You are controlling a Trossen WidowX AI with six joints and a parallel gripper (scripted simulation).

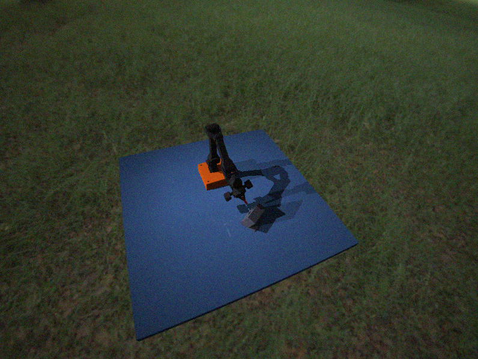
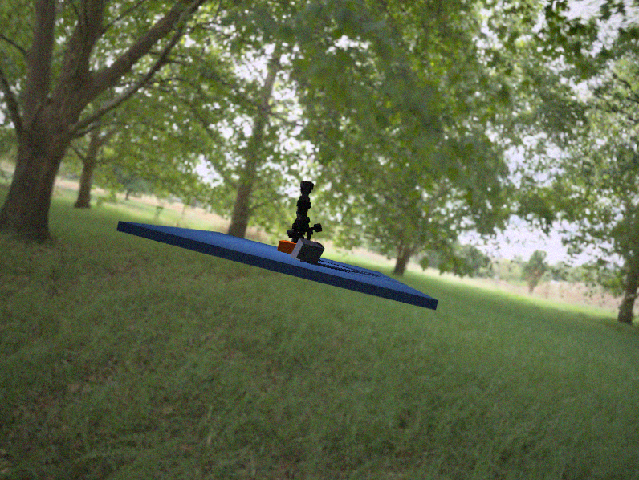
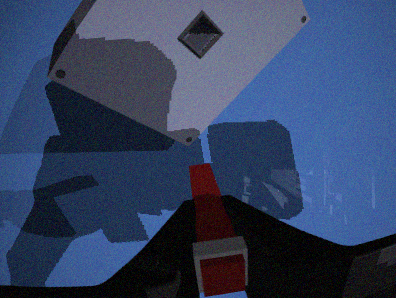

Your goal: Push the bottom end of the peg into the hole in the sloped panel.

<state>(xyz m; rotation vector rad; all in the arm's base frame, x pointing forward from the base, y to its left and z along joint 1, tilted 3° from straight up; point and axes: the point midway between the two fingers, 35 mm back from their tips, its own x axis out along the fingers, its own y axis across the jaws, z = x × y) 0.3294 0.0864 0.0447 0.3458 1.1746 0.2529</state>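
My gripper tip is now 110 mm short of the grey sloped panel, 20 mm to the right of it and 30 mm above it. Round my gripper tip: square peg 10 mm behind, 10 mm to the right, 10 mm above.
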